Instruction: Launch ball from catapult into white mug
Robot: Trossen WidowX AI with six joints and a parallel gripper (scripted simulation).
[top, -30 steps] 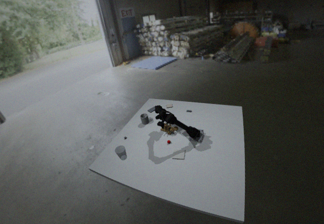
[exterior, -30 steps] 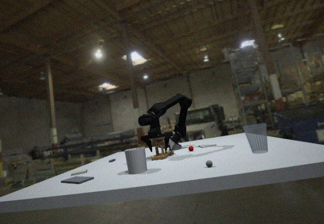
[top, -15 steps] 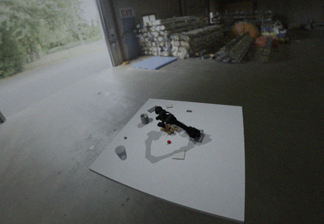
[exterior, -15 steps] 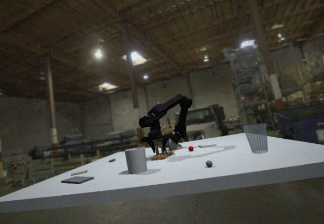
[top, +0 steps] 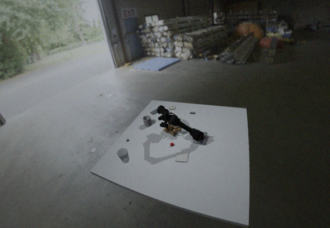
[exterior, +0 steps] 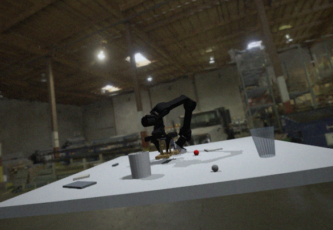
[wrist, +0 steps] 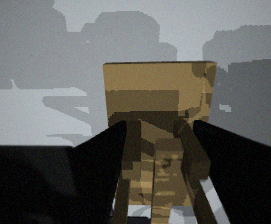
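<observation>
The red ball lies 190 mm to the left of my gripper tip, 80 mm behind it and 40 mm below it. Also, from my gripper tip: small wooden catapult (60 mm behind, 40 mm to the left, 20 mm above); pale flat tile (310 mm to the left, 210 mm behind, 60 mm below); grey-white cylindrical mug (280 mm ahead, 80 mm to the right, 30 mm below).
</observation>
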